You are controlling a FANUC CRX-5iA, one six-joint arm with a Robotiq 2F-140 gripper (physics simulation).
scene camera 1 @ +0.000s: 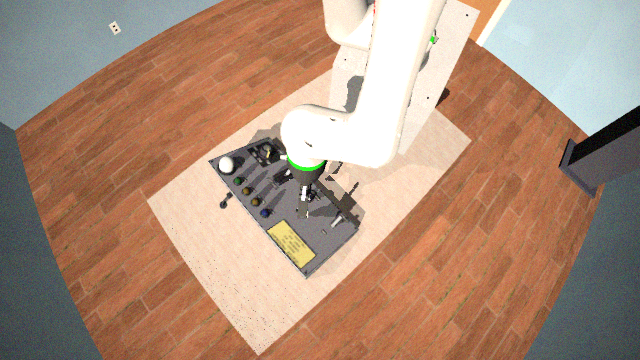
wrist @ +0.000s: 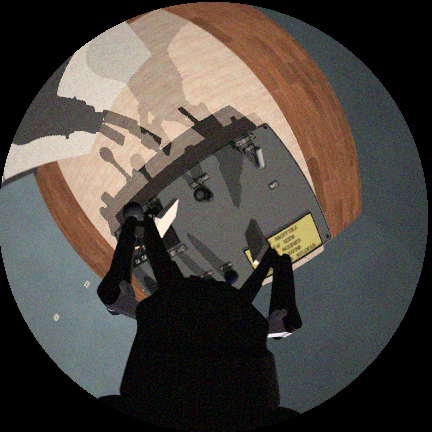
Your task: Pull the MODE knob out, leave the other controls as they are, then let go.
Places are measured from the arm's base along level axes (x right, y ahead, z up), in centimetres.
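Pixels of known places: gripper, fingertip midpoint: (wrist: 212, 217).
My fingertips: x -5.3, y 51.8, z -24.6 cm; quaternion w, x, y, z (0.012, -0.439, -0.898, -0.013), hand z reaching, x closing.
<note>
Behind a point stands the place of what it marks.
The MODE knob (scene camera 1: 313, 195) {x -6.2, y 48.8, z -27.1 cm} (wrist: 202, 193) {x -5.8, y 48.4, z -27.1 cm} is a small round black knob near the long edge of the grey control panel (scene camera 1: 327, 247) {x -21.1, y 58.0, z -28.0 cm} (wrist: 292, 200) {x -18.5, y 59.1, z -27.4 cm}. In the wrist view it stands upright on the panel, beyond the fingertips and between their directions. In scene camera 1 it is partly hidden beside a finger. How far out it stands is hard to tell. My gripper (scene camera 1: 295, 192) {x -5.3, y 51.8, z -24.6 cm} (wrist: 212, 217) {x -5.3, y 51.8, z -24.6 cm} is open over the panel, with its fingers wide apart and empty. The gap to the panel surface is hard to judge.
A silver toggle lever (scene camera 1: 337, 220) {x -17.4, y 49.2, z -28.7 cm} (wrist: 259, 157) {x -17.1, y 49.2, z -28.6 cm} stands near the panel corner. A blue knob (scene camera 1: 264, 213) {x -0.7, y 64.8, z -22.4 cm} (wrist: 230, 276) {x -0.8, y 63.4, z -22.9 cm} is in the row along the opposite edge, beside a yellow label (scene camera 1: 291, 244) {x -13.0, y 65.5, z -24.1 cm} (wrist: 300, 232) {x -16.8, y 64.6, z -24.7 cm}. A white ball (scene camera 1: 226, 165) {x 19.1, y 63.2, z -20.0 cm} sits at the far corner.
</note>
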